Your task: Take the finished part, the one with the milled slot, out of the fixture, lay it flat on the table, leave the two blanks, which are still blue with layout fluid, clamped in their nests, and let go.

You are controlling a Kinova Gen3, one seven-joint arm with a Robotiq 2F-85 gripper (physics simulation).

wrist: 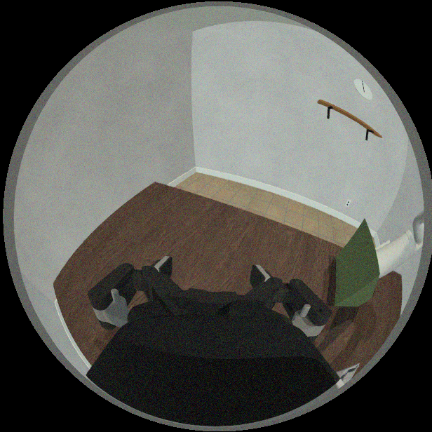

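My gripper (211, 270) is open, with its two fingertips wide apart and nothing between them. It is over the dark brown wooden table (200, 225). The finished part with the milled slot, the fixture and the two blue blanks cannot be made out in the wrist view. A small pale piece with a dark mark (349, 374) shows at the lower right edge, partly hidden by the gripper's body. I cannot tell what it is.
A green block-shaped object (356, 272) stands on the table to the right of the fingers. A white arm-like piece (397, 254) shows behind it. Beyond the table's far edge are a tiled floor (250, 196) and grey walls with a wooden rail (350, 117) and a clock (363, 89).
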